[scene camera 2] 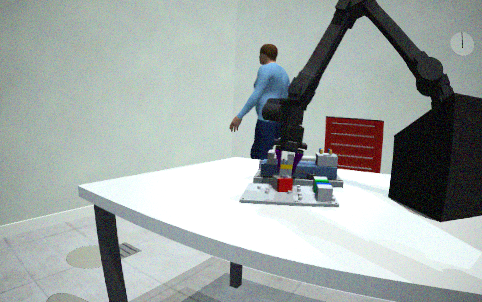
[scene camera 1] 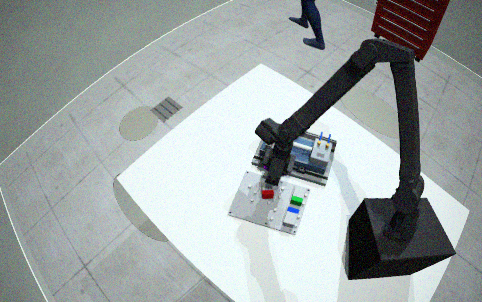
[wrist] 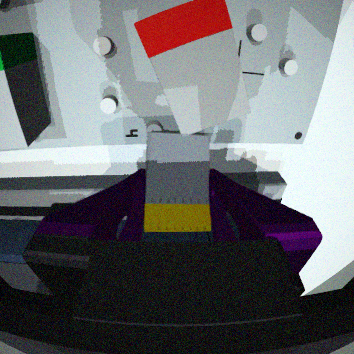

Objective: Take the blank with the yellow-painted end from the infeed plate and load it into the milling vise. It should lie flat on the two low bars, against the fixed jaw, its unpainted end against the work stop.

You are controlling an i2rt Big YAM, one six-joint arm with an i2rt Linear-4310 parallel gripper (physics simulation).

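Observation:
The blank with the yellow-painted end (scene camera 2: 286, 167) (wrist: 177, 182) is between the fingers, its grey end over the edge of the infeed plate (scene camera 1: 245, 205) (scene camera 2: 260, 193) (wrist: 280, 112) and its yellow end on the vise side. My gripper (scene camera 1: 271, 181) (scene camera 2: 286, 173) (wrist: 176, 176) is shut on it, pointing down, with a purple finger against each long side. Whether the blank still rests on anything is hard to tell. The milling vise (scene camera 1: 302, 154) (scene camera 2: 327, 171) (wrist: 14, 237) stands behind the plate. The arm and gripper hide its low bars, fixed jaw and work stop.
A red-ended blank (scene camera 1: 267, 194) (scene camera 2: 284, 184) (wrist: 185, 27) lies askew on the plate, very close to the held blank. A green-ended blank (scene camera 1: 296, 200) (wrist: 20, 50) and a blue-ended blank (scene camera 1: 293, 210) lie at the plate's right in scene camera 1. Small white pegs stand on the plate.

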